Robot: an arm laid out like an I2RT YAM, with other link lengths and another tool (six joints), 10 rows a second.
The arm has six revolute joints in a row. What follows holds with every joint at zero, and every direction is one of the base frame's. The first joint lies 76.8 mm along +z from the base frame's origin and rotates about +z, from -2.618 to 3.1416 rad. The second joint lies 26 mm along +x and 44.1 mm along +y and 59.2 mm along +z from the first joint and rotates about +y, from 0 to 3.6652 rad. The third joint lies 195.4 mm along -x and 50.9 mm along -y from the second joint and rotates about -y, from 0 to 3.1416 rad. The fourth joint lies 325.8 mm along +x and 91.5 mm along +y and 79.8 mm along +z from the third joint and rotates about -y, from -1.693 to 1.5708 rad. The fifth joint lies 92.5 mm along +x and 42.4 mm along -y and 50.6 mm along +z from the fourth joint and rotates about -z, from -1.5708 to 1.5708 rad. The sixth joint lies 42 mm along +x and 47.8 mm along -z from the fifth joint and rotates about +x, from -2.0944 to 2.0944 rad. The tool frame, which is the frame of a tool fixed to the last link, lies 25 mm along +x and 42 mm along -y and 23 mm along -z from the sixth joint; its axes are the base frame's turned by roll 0.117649, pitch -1.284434 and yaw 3.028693 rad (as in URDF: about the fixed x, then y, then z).
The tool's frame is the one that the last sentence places.
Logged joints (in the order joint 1, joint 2, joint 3, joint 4, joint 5, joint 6), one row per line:
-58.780, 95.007, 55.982, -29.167, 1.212, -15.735
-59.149, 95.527, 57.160, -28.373, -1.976, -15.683
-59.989, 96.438, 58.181, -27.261, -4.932, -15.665
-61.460, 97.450, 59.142, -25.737, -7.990, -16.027
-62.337, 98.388, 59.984, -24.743, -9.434, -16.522
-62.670, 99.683, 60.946, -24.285, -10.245, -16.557
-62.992, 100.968, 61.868, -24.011, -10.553, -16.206
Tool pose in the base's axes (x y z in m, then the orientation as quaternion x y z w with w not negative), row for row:
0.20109, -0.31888, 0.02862, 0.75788, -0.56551, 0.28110, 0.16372
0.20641, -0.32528, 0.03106, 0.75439, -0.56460, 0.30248, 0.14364
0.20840, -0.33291, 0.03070, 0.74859, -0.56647, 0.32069, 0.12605
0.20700, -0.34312, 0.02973, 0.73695, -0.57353, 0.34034, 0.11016
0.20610, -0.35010, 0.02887, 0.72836, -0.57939, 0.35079, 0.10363
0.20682, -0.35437, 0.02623, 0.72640, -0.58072, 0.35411, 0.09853
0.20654, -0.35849, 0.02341, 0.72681, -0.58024, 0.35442, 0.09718
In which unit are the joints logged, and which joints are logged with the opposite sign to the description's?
The joints are logged in degrees. Opposite sign: joint 6.
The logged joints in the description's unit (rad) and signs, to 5 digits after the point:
-1.02590, 1.65818, 0.97707, -0.50906, 0.02115, 0.27463
-1.03234, 1.66726, 0.99763, -0.49520, -0.03449, 0.27372
-1.04701, 1.68316, 1.01545, -0.47579, -0.08608, 0.27341
-1.07268, 1.70082, 1.03222, -0.44920, -0.13945, 0.27972
-1.08799, 1.71719, 1.04692, -0.43185, -0.16465, 0.28836
-1.09380, 1.73980, 1.06371, -0.42385, -0.17881, 0.28897
-1.09942, 1.76222, 1.07980, -0.41907, -0.18418, 0.28285

